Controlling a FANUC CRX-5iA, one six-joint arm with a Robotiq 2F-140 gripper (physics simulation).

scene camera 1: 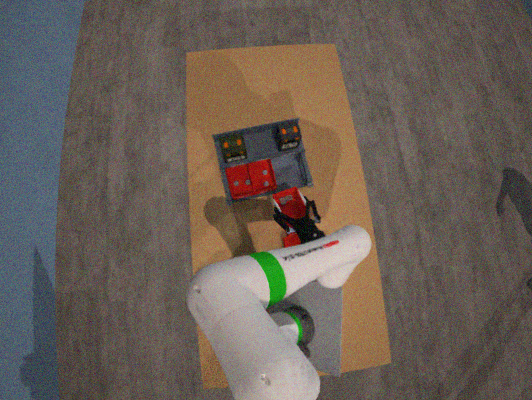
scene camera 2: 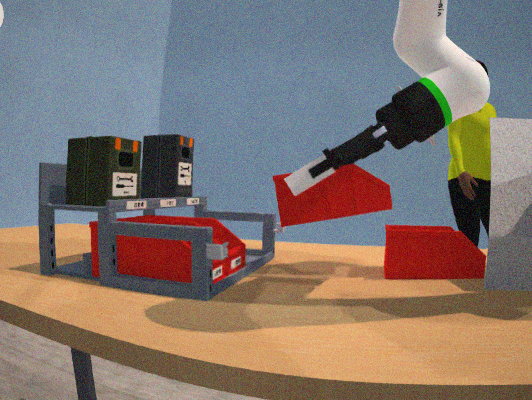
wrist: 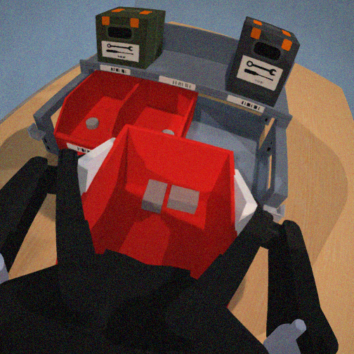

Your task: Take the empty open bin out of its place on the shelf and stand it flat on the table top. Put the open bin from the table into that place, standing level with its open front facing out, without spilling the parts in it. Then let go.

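Places are measured from the arm's base along level axes (x right, y ahead, z up), in metres.
Pixels of known places: gripper, fingertip midpoint: [scene camera 1: 285, 196] [scene camera 2: 290, 190]; arm's base, link origin: [scene camera 1: 297, 326].
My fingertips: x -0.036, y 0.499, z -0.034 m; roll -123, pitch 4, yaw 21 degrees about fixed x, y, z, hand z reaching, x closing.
Observation:
Ahead of a thing's pixels: the offset from my fingertips to its top centre.
My gripper [scene camera 1: 290, 201] [scene camera 2: 311, 175] [wrist: 170, 168] is shut on the red open bin with parts @[dz +0.042, dx +0.024, dy -0.062 m] [scene camera 1: 295, 209] [scene camera 2: 352, 192] [wrist: 175, 155], white fingertip pads on its side walls. The bin hangs above the table in front of the shelf, its back wall towards the shelf, tilted with its open front higher. Two grey blocks [wrist: 172, 197] lie in it near the back wall. The shelf [scene camera 1: 260, 145] [scene camera 2: 106, 245] [wrist: 187, 60] has a vacant lower place [scene camera 1: 291, 172] [wrist: 220, 142] at its right. The empty bin @[dz -0.054, dx +0.063, dy -0.233 m] [scene camera 1: 291, 241] [scene camera 2: 430, 255] stands flat on the table, partly hidden by the arm in scene camera 1.
Two red bins @[dz -0.048, dx -0.102, dy +0.129 m] [scene camera 1: 250, 170] @[dz -0.048, dx -0.199, dy +0.103 m] [scene camera 2: 150, 257] [wrist: 102, 107] fill the lower left places. A green case @[dz +0.068, dx -0.218, dy +0.199 m] [scene camera 1: 233, 148] [scene camera 2: 102, 170] [wrist: 130, 37] and a dark grey case @[dz +0.093, dx +0.008, dy +0.250 m] [scene camera 1: 289, 136] [scene camera 2: 167, 165] [wrist: 262, 60] stand on top. A grey block [scene camera 1: 325, 320] [scene camera 2: 510, 200] stands beyond the empty bin; a person [scene camera 2: 472, 150] is behind.

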